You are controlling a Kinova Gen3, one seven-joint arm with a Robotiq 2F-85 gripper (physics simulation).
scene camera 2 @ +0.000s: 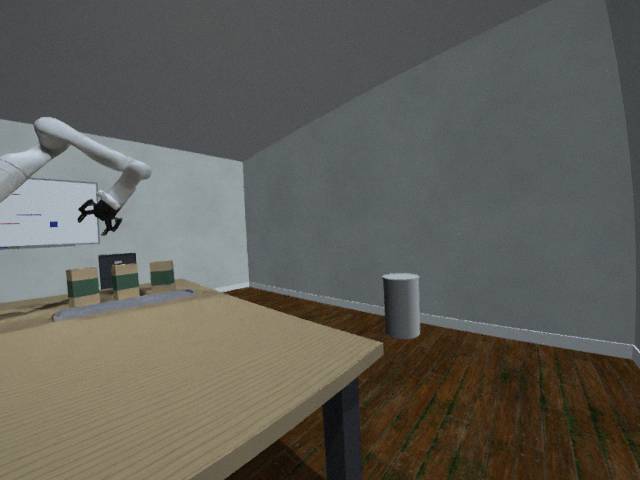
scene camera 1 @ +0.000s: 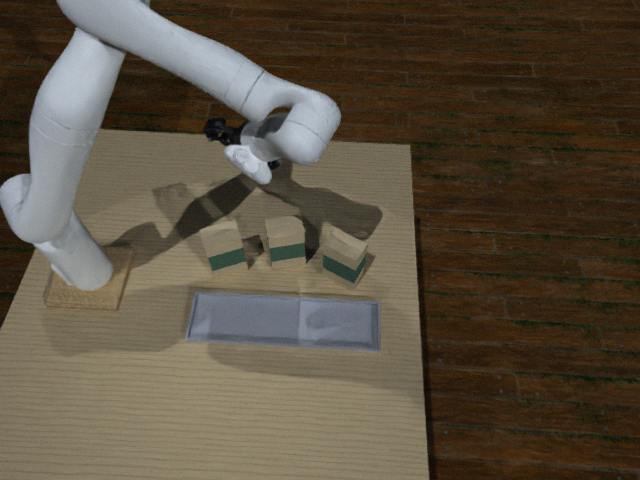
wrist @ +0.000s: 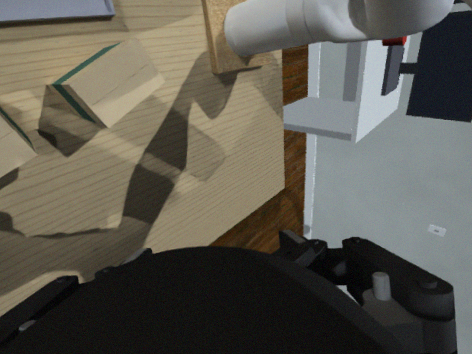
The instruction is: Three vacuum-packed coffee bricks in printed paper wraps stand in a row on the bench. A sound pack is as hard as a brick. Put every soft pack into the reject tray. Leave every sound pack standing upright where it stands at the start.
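Places are measured from the arm's base along level axes (x up, y right, z ahead), in metres.
Pixels of known places: gripper, fingertip midpoint: [scene camera 2: 90, 228]; arm's base, origin of the base link: [scene camera 1: 91, 272] [wrist: 241, 31].
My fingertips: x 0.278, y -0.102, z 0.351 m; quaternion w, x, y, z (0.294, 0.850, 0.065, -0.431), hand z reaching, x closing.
Note:
For each thing: its middle in the pictures, then the offset to it from my fingertips. Level surfaces: height alone.
- left pack, body centre: [wrist: 100, 82] [scene camera 1: 224, 250] [scene camera 2: 83, 287] dx -0.226, dy +0.098, dz -0.043 m
- middle pack, body centre: [scene camera 1: 286, 243] [scene camera 2: 125, 281] dx -0.226, dy +0.088, dz +0.095 m
- right pack, body centre: [scene camera 1: 344, 260] [scene camera 2: 162, 277] dx -0.226, dy +0.143, dz +0.222 m
- grey-blue reject tray, body centre: [scene camera 1: 285, 323] [scene camera 2: 133, 306] dx -0.304, dy +0.251, dz +0.083 m
- bench, its level: dx -0.296 m
Three tan coffee packs with green bands stand upright in a row, apart: the left pack [scene camera 1: 225, 249] [scene camera 2: 83, 287] [wrist: 114, 82], the middle pack [scene camera 1: 285, 243] [scene camera 2: 125, 281] [wrist: 12, 146] and the right pack [scene camera 1: 344, 256] [scene camera 2: 162, 275], which is turned at an angle. In the wrist view the middle pack is cut off at the left edge. Whether any pack is soft cannot be seen. The grey-blue reject tray [scene camera 1: 248, 318] [scene camera 2: 121, 306] [wrist: 55, 11] lies in front of the row, with no pack in it. My gripper [scene camera 2: 93, 226] is open and empty, tilted, high above the bench behind the packs.
The arm's base stands on a wooden plate [scene camera 1: 124, 268] [wrist: 216, 45] at the bench's left. The bench [scene camera 1: 232, 413] [scene camera 2: 180, 387] ends a short way right of the right pack. A grey cylinder [scene camera 2: 401, 307] stands on the floor, away from the bench.

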